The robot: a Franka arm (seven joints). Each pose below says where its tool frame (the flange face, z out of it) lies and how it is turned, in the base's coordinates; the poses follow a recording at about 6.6 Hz.
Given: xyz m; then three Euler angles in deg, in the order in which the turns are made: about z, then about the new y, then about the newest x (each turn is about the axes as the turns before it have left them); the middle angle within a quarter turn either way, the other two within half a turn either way.
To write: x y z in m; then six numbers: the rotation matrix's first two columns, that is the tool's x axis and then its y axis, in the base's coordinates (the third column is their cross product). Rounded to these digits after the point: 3 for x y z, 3 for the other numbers.
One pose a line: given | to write
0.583 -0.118 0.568 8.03 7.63 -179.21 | 0.583 -0.118 0.568 0.981 0.138 -0.133 0.138 -0.990 -0.014
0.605 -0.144 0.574 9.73 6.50 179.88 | 0.605 -0.144 0.574 0.979 0.168 -0.113 0.169 -0.986 0.002
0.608 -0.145 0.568 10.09 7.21 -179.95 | 0.608 -0.145 0.568 0.977 0.174 -0.126 0.175 -0.985 -0.001
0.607 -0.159 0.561 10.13 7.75 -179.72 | 0.607 -0.159 0.561 0.975 0.174 -0.135 0.175 -0.985 -0.005
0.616 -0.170 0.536 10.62 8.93 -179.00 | 0.616 -0.170 0.536 0.971 0.182 -0.155 0.182 -0.983 -0.017
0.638 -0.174 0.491 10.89 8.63 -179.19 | 0.638 -0.174 0.491 0.971 0.187 -0.150 0.187 -0.982 -0.014
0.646 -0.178 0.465 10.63 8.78 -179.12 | 0.646 -0.178 0.465 0.971 0.182 -0.153 0.182 -0.983 -0.015
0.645 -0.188 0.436 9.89 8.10 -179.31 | 0.645 -0.188 0.436 0.975 0.170 -0.141 0.170 -0.985 -0.012
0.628 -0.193 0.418 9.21 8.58 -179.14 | 0.628 -0.193 0.418 0.976 0.158 -0.149 0.158 -0.987 -0.015
